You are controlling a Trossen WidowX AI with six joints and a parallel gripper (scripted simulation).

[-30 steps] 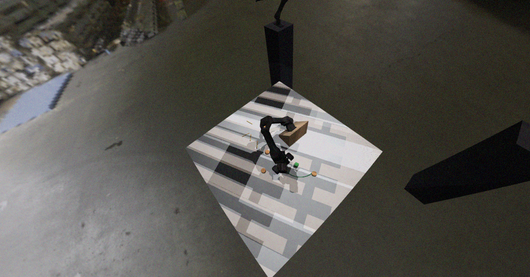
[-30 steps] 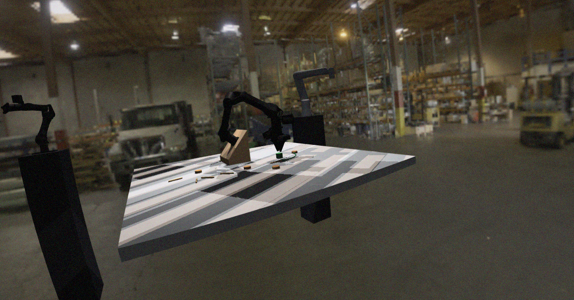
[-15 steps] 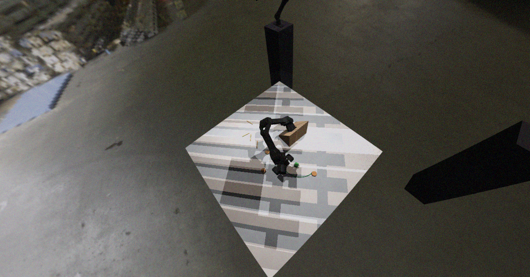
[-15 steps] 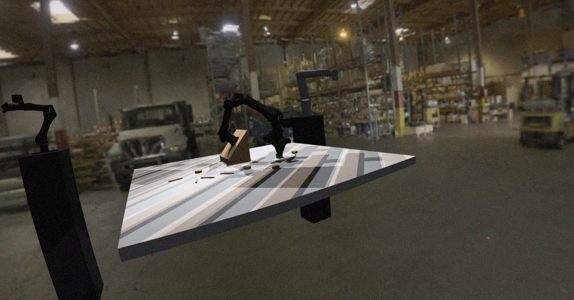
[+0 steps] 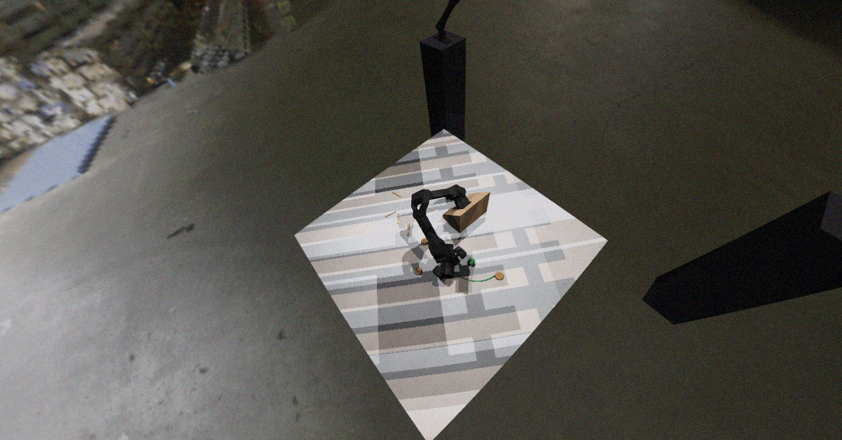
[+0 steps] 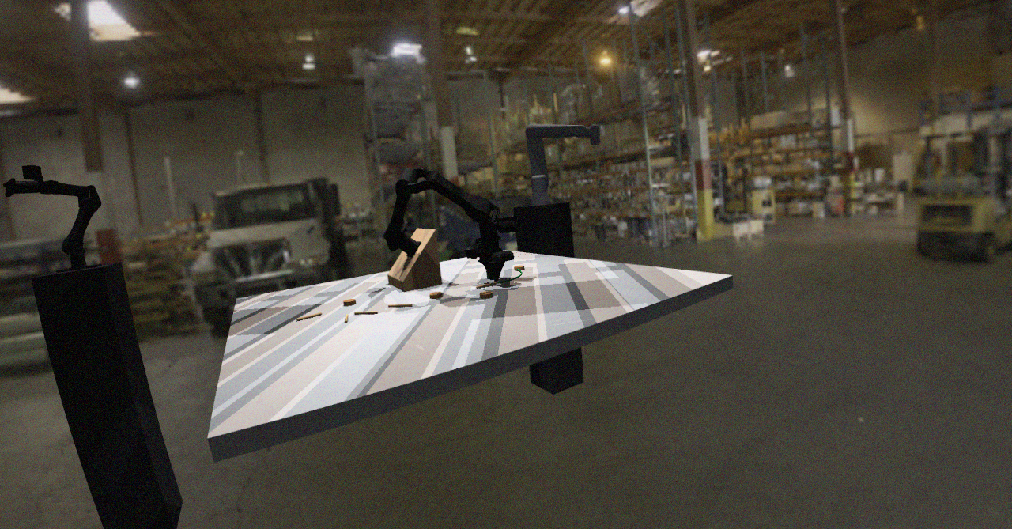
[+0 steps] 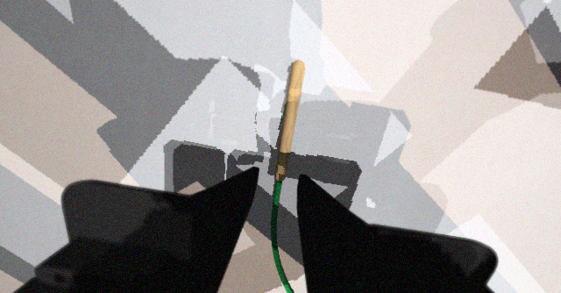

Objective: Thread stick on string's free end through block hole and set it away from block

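The thin wooden stick lies 2 cm to the right of my gripper tip and 1 cm below it. Also, from my gripper tip: round wooden button 16 cm behind, 20 cm to the left, 1 cm below; green cube 10 cm behind, 5 cm to the left.
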